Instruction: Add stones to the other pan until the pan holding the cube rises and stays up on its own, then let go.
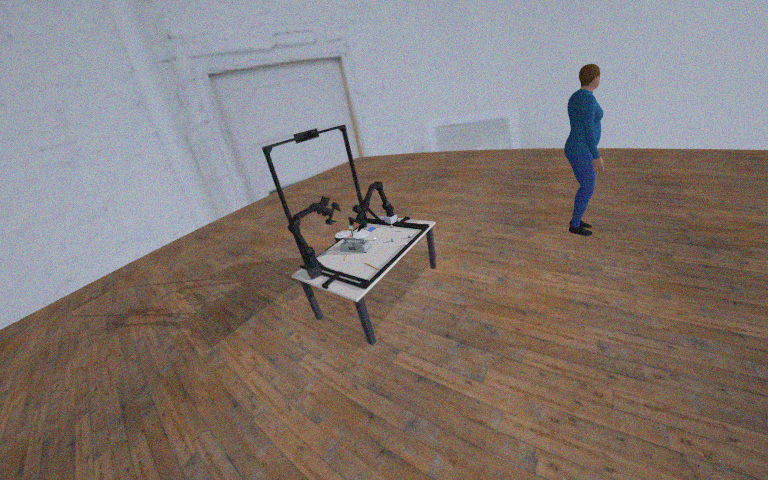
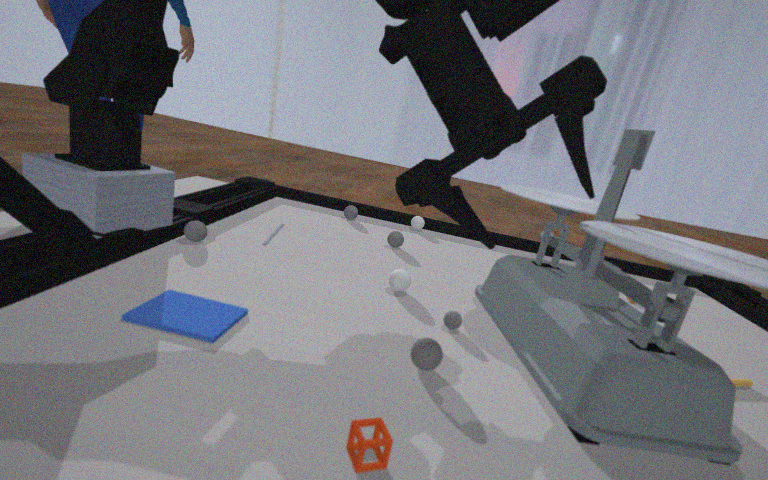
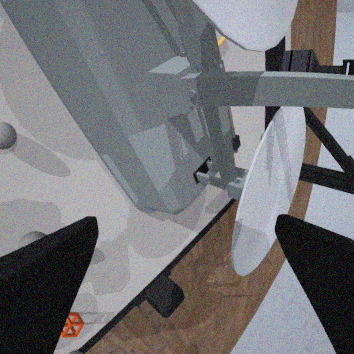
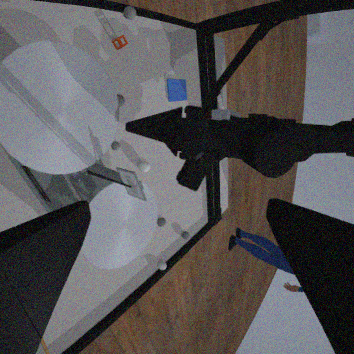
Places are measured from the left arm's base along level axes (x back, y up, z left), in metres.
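Pixels of known places: left gripper, between the fingertips: [image 1: 353,230] [image 2: 539,224] [image 3: 188,224] [image 4: 130,127]; right gripper, between the fingertips: [image 1: 339,216] [image 4: 179,208]; left arm's base, origin of its link: [image 1: 390,215] [image 2: 105,163]; right arm's base, origin of its link: [image 1: 312,266].
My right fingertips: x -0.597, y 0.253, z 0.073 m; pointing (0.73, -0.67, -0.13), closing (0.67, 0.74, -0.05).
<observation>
Ahead of a thing's pixels: the offset from my right fingertips to its top centre. "pt": to the spot under its first point.
The grey balance scale @(pt dy -0.299, dx +0.093, dz -0.036 m) [image 2: 543,333] [image 3: 75,75] has a white near pan @(dy -0.191, dx +0.018, dz -0.058 m) [image 2: 690,249] [image 3: 270,200] [image 4: 30,130] and a white far pan @(dy -0.191, dx +0.102, dz +0.113 m) [image 2: 543,196] [image 3: 250,20] [image 4: 120,230]. No cube or stone shows on the visible pan surfaces. An orange open-frame cube @(dy -0.321, dx +0.184, dz -0.223 m) [image 2: 353,447] [image 3: 73,325] [image 4: 120,42] lies on the table. Grey stones @(dy -0.313, dx +0.182, dz -0.099 m) [image 2: 425,354] @(dy -0.321, dx +0.179, dz -0.002 m) [image 2: 452,319] @(dy -0.313, dx +0.330, dz +0.229 m) [image 2: 395,238] and white stones @(dy -0.313, dx +0.261, dz +0.053 m) [image 2: 399,280] @(dy -0.313, dx +0.341, dz +0.392 m) [image 2: 417,222] lie beside the scale. My left gripper [image 2: 541,221] [image 3: 188,224] is open and empty, above the table beside the scale. My right gripper [image 4: 179,208] [image 1: 334,214] is open and empty, high above the table.
A flat blue square @(pt dy -0.336, dx +0.384, dz -0.165 m) [image 2: 186,315] [image 4: 177,90] and a thin pale stick @(dy -0.339, dx +0.489, dz +0.114 m) [image 2: 273,234] lie on the table. More grey stones @(dy -0.313, dx +0.528, dz -0.004 m) [image 2: 195,230] @(dy -0.313, dx +0.459, dz +0.324 m) [image 2: 350,212] lie near the black frame rails. A yellow stick @(dy -0.333, dx -0.084, dz +0.083 m) [image 2: 741,383] lies behind the scale. A person [image 1: 583,124] stands away from the table.
</observation>
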